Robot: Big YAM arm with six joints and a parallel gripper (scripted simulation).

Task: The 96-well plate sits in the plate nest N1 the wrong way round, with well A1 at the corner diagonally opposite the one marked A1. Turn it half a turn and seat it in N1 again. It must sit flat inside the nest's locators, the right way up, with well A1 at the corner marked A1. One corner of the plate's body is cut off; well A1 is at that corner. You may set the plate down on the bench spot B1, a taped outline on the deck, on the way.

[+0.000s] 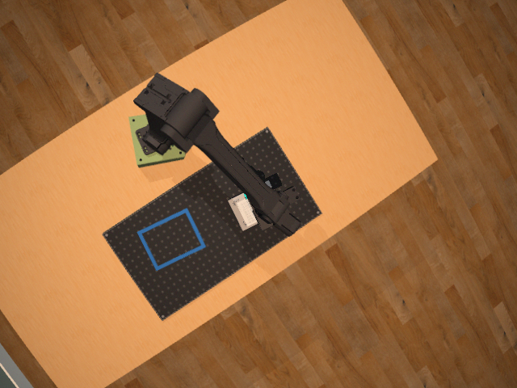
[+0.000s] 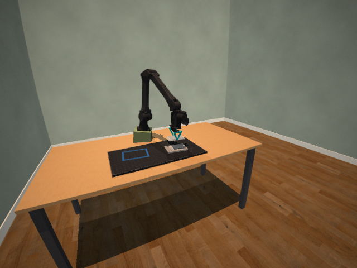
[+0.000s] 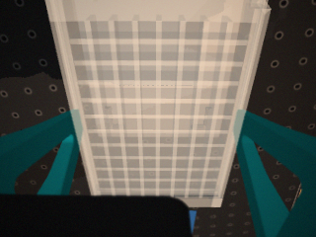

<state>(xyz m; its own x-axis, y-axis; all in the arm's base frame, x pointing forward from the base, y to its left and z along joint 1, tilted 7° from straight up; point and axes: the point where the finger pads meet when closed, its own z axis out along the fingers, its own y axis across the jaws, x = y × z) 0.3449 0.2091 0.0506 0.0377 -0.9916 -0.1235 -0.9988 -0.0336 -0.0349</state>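
The plate nest N1 is 100 mm below my hand. Also, from my hand: 96-well plate (10 mm below).
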